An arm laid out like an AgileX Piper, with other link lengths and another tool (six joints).
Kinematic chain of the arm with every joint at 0, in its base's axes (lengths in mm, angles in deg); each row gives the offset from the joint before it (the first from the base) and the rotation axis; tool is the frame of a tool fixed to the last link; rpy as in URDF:
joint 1: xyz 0 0 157.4 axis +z
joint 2: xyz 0 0 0 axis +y
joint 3: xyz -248.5 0 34 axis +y
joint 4: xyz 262.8 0 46.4 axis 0.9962 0 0.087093
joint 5: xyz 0 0 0 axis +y
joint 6: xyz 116.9 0 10.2 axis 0.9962 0 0.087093
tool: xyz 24 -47 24.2 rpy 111.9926 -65.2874 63.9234
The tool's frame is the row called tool.
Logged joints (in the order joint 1, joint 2, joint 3, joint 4, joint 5, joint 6), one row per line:
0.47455 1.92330 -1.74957 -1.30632 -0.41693 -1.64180
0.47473 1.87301 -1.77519 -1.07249 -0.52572 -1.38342
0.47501 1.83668 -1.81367 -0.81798 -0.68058 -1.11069
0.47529 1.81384 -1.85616 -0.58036 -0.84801 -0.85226
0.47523 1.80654 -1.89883 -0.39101 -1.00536 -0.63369
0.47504 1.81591 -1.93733 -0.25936 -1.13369 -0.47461
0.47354 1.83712 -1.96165 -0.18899 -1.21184 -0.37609
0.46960 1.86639 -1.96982 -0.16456 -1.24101 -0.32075
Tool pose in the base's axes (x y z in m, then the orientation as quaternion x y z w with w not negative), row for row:
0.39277 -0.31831 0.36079 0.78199 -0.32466 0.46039 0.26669
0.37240 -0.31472 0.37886 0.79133 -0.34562 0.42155 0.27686
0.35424 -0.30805 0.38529 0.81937 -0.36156 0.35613 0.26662
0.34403 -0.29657 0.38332 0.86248 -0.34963 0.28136 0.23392
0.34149 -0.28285 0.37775 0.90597 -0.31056 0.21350 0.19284
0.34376 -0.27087 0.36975 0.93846 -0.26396 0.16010 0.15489
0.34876 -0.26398 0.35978 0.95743 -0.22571 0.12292 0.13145
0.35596 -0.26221 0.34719 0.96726 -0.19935 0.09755 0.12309
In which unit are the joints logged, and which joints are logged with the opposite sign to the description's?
The joints are logged in radians. Opposite sign: joint 1, joint 5, joint 6.
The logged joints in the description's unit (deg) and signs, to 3 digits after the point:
-27.190 110.197 -100.243 -74.847 23.888 94.068
-27.200 107.316 -101.711 -61.449 30.122 79.264
-27.216 105.234 -103.916 -46.867 38.994 63.638
-27.232 103.925 -106.350 -33.252 48.587 48.831
-27.229 103.507 -108.795 -22.403 57.603 36.308
-27.218 104.044 -111.001 -14.860 64.956 27.193
-27.132 105.259 -112.394 -10.828 69.433 21.548
-26.906 106.936 -112.862 -9.429 71.105 18.378

